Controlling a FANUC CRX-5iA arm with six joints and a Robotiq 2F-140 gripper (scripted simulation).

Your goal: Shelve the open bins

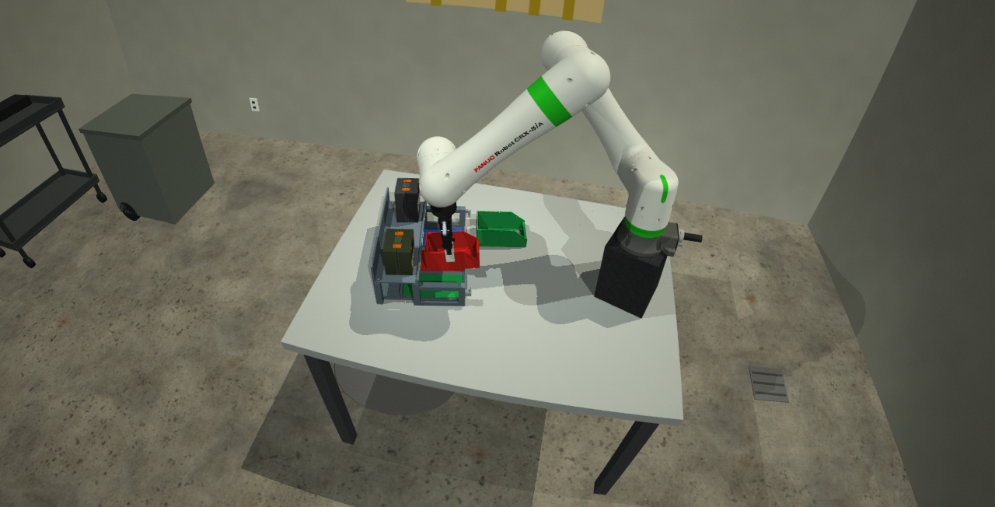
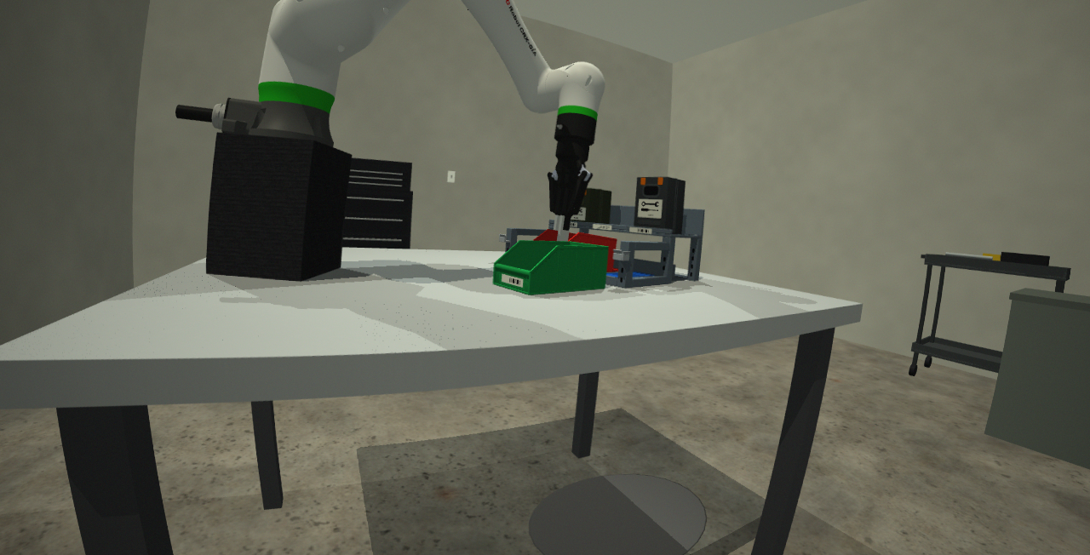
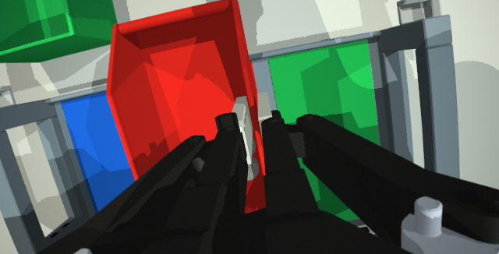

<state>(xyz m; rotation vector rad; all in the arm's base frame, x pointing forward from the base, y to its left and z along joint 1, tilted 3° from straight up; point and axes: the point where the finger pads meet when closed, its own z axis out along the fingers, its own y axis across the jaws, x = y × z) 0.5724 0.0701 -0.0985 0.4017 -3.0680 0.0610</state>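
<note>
My gripper is now 50 mm to the left of the red bin, 40 mm above it and 10 mm short of it. Round my hand: green bin 210 mm to the right, 120 mm behind, 50 mm below.
</note>
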